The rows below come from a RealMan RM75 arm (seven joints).
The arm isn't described. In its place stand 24 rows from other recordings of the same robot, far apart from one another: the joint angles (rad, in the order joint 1, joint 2, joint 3, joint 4, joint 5, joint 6, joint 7), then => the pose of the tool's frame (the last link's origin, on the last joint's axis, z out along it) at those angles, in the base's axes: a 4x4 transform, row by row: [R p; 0 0 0 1], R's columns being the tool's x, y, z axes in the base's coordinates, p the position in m.
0.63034, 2.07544, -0.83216, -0.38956, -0.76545, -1.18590, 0.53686 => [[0.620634, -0.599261, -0.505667, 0.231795], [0.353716, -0.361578, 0.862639, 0.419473], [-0.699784, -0.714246, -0.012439, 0.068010], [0, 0, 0, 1]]
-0.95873, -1.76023, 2.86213, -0.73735, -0.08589, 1.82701, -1.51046 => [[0.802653, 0.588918, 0.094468, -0.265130], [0.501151, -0.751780, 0.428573, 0.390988], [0.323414, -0.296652, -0.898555, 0.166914], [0, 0, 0, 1]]
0.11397, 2.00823, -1.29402, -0.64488, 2.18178, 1.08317, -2.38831 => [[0.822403, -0.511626, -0.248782, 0.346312], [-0.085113, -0.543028, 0.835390, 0.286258], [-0.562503, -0.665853, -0.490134, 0.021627], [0, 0, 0, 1]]
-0.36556, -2.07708, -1.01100, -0.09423, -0.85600, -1.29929, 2.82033 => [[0.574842, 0.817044, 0.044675, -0.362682], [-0.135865, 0.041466, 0.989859, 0.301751], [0.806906, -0.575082, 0.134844, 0.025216], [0, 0, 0, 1]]
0.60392, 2.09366, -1.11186, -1.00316, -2.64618, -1.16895, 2.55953 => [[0.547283, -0.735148, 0.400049, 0.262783], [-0.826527, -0.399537, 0.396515, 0.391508], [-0.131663, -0.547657, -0.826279, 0.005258], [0, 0, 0, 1]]
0.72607, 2.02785, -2.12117, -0.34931, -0.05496, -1.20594, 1.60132 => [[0.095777, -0.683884, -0.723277, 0.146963], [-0.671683, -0.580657, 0.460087, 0.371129], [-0.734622, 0.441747, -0.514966, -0.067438], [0, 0, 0, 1]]
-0.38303, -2.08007, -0.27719, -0.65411, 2.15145, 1.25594, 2.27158 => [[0.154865, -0.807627, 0.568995, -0.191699], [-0.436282, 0.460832, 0.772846, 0.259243], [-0.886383, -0.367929, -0.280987, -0.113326], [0, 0, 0, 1]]
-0.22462, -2.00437, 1.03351, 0.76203, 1.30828, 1.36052, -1.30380 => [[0.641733, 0.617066, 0.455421, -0.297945], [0.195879, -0.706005, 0.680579, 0.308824], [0.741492, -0.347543, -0.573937, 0.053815], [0, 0, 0, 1]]
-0.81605, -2.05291, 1.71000, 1.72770, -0.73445, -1.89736, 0.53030 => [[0.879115, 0.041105, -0.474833, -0.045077], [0.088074, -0.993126, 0.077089, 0.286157], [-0.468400, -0.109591, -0.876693, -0.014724], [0, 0, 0, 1]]
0.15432, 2.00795, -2.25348, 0.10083, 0.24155, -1.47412, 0.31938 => [[0.807770, -0.573246, -0.137464, 0.404511], [-0.168520, -0.448008, 0.878003, 0.175838], [-0.564897, -0.686059, -0.458491, -0.010276], [0, 0, 0, 1]]
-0.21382, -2.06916, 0.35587, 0.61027, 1.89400, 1.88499, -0.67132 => [[0.796717, 0.251653, 0.549466, -0.332132], [-0.160967, -0.787978, 0.594290, 0.217785], [0.582522, -0.561927, -0.587287, 0.050393], [0, 0, 0, 1]]
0.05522, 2.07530, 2.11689, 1.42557, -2.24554, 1.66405, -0.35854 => [[0.004476, -0.989253, 0.146146, 0.313657], [-0.965940, 0.033535, 0.256583, 0.230962], [-0.258727, -0.142317, -0.955409, 0.058959], [0, 0, 0, 1]]
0.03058, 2.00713, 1.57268, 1.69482, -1.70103, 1.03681, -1.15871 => [[0.850753, -0.406947, -0.332585, 0.154275], [-0.200375, -0.836166, 0.510565, 0.288190], [-0.485869, -0.367723, -0.792913, 0.029465], [0, 0, 0, 1]]
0.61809, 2.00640, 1.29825, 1.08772, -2.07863, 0.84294, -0.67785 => [[0.874813, -0.478142, 0.077987, 0.151455], [-0.474515, -0.813230, 0.336888, 0.367981], [-0.097659, -0.331720, -0.938310, -0.089183], [0, 0, 0, 1]]
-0.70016, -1.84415, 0.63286, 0.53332, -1.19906, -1.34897, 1.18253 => [[0.471176, 0.839842, 0.269553, -0.259932], [0.615347, -0.531934, 0.581716, 0.418052], [0.631934, -0.108222, -0.767429, 0.094952], [0, 0, 0, 1]]
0.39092, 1.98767, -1.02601, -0.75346, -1.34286, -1.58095, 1.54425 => [[0.553746, -0.505118, -0.661983, 0.231621], [-0.285145, -0.861960, 0.419186, 0.328010], [-0.782341, -0.043361, -0.621339, 0.053438], [0, 0, 0, 1]]
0.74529, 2.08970, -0.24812, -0.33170, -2.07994, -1.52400, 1.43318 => [[0.482760, -0.633007, -0.605181, 0.215699], [-0.456134, -0.771655, 0.443272, 0.366161], [-0.747586, 0.062049, -0.661260, -0.022581], [0, 0, 0, 1]]
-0.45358, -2.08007, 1.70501, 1.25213, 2.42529, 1.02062, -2.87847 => [[0.628298, 0.736017, -0.252032, -0.190545], [0.766134, -0.529068, 0.364864, 0.347601], [0.135204, -0.422334, -0.896300, -0.068754], [0, 0, 0, 1]]
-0.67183, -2.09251, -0.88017, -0.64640, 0.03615, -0.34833, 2.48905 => [[0.844135, 0.479562, 0.239700, -0.160828], [0.243758, -0.741511, 0.625095, 0.369933], [0.477512, -0.469236, -0.742832, -0.147448], [0, 0, 0, 1]]
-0.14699, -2.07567, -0.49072, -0.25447, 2.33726, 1.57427, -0.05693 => [[0.679504, 0.605787, 0.413880, -0.312050], [-0.207383, -0.382524, 0.900371, 0.209863], [0.703752, -0.697638, -0.134296, -0.041779], [0, 0, 0, 1]]
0.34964, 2.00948, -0.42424, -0.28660, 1.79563, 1.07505, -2.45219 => [[0.718230, -0.695793, 0.004218, 0.402891], [-0.158571, -0.157777, 0.974660, 0.313042], [-0.677496, -0.700699, -0.223653, 0.062980], [0, 0, 0, 1]]
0.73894, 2.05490, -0.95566, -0.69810, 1.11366, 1.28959, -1.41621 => [[0.850255, -0.483372, -0.208370, 0.195284], [-0.407274, -0.854913, 0.321327, 0.400677], [-0.333459, -0.188346, -0.923759, -0.017598], [0, 0, 0, 1]]
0.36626, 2.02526, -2.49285, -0.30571, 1.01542, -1.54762, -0.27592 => [[0.795003, -0.434461, -0.423336, 0.287482], [0.448596, -0.048686, 0.892407, 0.303057], [-0.408327, -0.899374, 0.156192, 0.017450], [0, 0, 0, 1]]
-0.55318, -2.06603, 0.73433, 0.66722, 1.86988, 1.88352, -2.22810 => [[0.303072, 0.714393, 0.630705, -0.217580], [0.890108, -0.448601, 0.080403, 0.304354], [0.340374, 0.537028, -0.771846, 0.014166], [0, 0, 0, 1]]
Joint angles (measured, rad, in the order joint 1, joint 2, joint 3, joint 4, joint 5, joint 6, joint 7), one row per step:
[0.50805, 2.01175, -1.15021, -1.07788, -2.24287, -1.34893, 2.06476]
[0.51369, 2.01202, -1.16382, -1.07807, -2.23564, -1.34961, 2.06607]
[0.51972, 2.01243, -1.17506, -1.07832, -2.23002, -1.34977, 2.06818]
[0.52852, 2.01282, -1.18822, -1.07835, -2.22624, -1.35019, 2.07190]
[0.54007, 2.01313, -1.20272, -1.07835, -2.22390, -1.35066, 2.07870]
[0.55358, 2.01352, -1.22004, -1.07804, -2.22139, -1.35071, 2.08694]
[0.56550, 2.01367, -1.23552, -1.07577, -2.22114, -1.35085, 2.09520]
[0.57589, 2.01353, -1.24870, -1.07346, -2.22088, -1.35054, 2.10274]
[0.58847, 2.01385, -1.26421, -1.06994, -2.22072, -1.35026, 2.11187]
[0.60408, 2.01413, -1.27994, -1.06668, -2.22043, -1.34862, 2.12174]
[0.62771, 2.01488, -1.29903, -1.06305, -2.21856, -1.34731, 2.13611]
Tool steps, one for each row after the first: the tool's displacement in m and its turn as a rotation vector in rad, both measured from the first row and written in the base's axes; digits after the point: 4 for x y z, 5 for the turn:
[-0.0040, 0.0004, -0.0027, -0.01048, 0.00183, 0.01118]
[-0.0078, 0.0011, -0.0049, -0.01875, 0.00336, 0.02083]
[-0.0123, 0.0021, -0.0075, -0.02894, 0.00267, 0.03208]
[-0.0178, 0.0035, -0.0103, -0.04000, 0.00066, 0.04351]
[-0.0240, 0.0051, -0.0137, -0.05285, -0.00222, 0.05646]
[-0.0288, 0.0061, -0.0169, -0.06534, -0.00669, 0.06509]
[-0.0328, 0.0070, -0.0195, -0.07545, -0.01075, 0.07188]
[-0.0375, 0.0080, -0.0228, -0.08797, -0.01539, 0.07924]
[-0.0434, 0.0096, -0.0260, -0.09890, -0.02036, 0.08936]
[-0.0526, 0.0122, -0.0301, -0.11238, -0.02456, 0.10429]

